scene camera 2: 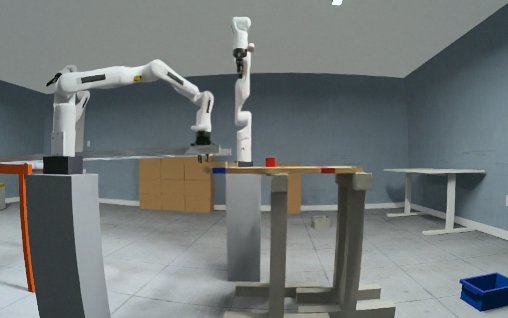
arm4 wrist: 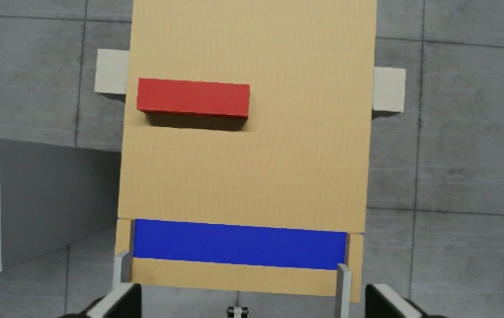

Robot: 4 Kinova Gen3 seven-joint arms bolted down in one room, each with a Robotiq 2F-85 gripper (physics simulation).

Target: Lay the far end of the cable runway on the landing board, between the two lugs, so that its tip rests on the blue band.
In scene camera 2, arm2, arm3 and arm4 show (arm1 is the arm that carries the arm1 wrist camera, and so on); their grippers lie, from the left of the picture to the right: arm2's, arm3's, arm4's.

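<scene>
The grey cable runway (arm4 wrist: pixel 343 290) (scene camera 2: pixel 212 149) reaches in from the left in scene camera 2, its tip above the landing board (arm4 wrist: pixel 280 170) (scene camera 2: pixel 300 170). In the wrist view its left rail overlaps the left lug (arm4 wrist: pixel 124 235); its right rail lies inside the right lug (arm4 wrist: pixel 355 260). Both rail tips are near the lower edge of the blue band (arm4 wrist: pixel 240 244) (scene camera 2: pixel 219 170). Arm3's gripper (scene camera 2: pixel 203 159) is shut on the runway near its tip. Arm4's gripper (arm4 wrist: pixel 254 300) (scene camera 2: pixel 240 72) is open, high above the board. Arm2's gripper (scene camera 2: pixel 52 79) is too small to judge. Arm1's does not show.
A red block (arm4 wrist: pixel 193 97) (scene camera 2: pixel 270 162) stands on the board beyond the blue band. Grey trestles (scene camera 2: pixel 279 240) carry the board. A grey pedestal (scene camera 2: pixel 243 225) stands behind it. An orange stand (scene camera 2: pixel 25 225) is at the left, a white table (scene camera 2: pixel 435 171) and blue bin (scene camera 2: pixel 485 295) at the right.
</scene>
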